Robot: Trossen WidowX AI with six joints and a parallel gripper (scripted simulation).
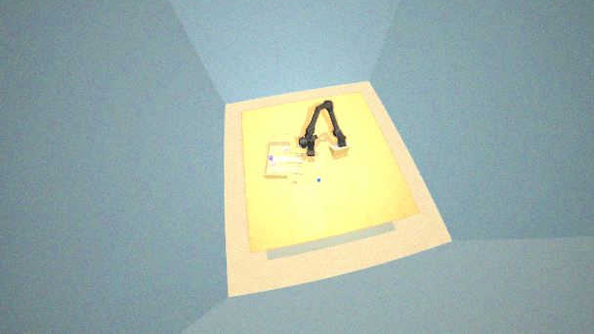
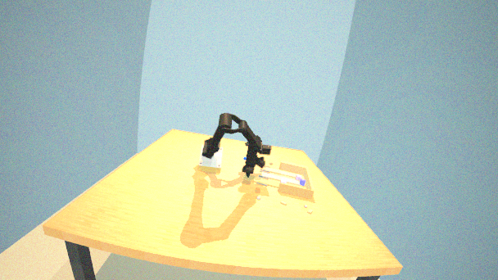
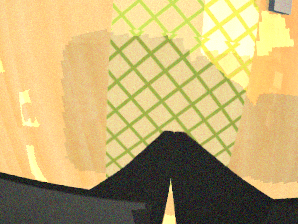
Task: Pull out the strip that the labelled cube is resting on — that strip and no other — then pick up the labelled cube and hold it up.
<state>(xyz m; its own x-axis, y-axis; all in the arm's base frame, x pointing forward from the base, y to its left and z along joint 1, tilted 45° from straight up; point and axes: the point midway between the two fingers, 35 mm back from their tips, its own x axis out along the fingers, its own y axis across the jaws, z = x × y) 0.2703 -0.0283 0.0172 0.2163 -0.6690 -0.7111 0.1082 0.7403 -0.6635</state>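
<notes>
Now: the green cross-hatched strip 10 cm ahead of my gripper tip and 1 cm to the right of it. The rest, counted from my gripper tip: blue dot (4 cm behind, 28 cm to the left).
</notes>
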